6 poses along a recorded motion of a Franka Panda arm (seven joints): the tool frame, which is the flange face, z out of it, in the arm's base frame.
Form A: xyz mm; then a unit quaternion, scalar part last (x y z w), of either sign.
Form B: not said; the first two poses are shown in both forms.
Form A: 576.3 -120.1 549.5 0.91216 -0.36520 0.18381 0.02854
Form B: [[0.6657 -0.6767 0.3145 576.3], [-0.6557 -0.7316 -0.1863 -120.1], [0.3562 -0.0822 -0.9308 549.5], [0 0 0 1]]
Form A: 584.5 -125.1 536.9 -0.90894 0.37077 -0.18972 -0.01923
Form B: [[0.6531 -0.6813 0.3306 584.5], [-0.6667 -0.7243 -0.1756 -125.1], [0.3591 -0.1057 -0.9273 536.9], [0 0 0 1]]
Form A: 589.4 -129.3 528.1 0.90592 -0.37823 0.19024 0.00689
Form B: [[0.6415 -0.6879 0.3395 589.4], [-0.6827 -0.7138 -0.1564 -129.3], [0.3499 -0.1314 -0.9275 528.1], [0 0 0 1]]
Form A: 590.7 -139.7 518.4 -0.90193 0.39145 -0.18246 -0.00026
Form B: [[0.6270 -0.7062 0.3289 590.7], [-0.7060 -0.6935 -0.1433 -139.7], [0.3293 -0.1424 -0.9334 518.4], [0 0 0 1]]
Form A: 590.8 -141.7 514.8 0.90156 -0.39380 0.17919 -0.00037
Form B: [[0.6256 -0.7099 0.3234 590.8], [-0.7102 -0.6898 -0.1405 -141.7], [0.3228 -0.1418 -0.9358 514.8], [0 0 0 1]]
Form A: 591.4 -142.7 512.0 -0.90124 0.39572 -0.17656 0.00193
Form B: [[0.6245 -0.7126 0.3198 591.4], [-0.7140 -0.6868 -0.1363 -142.7], [0.3167 -0.1432 -0.9376 512.0], [0 0 0 1]]
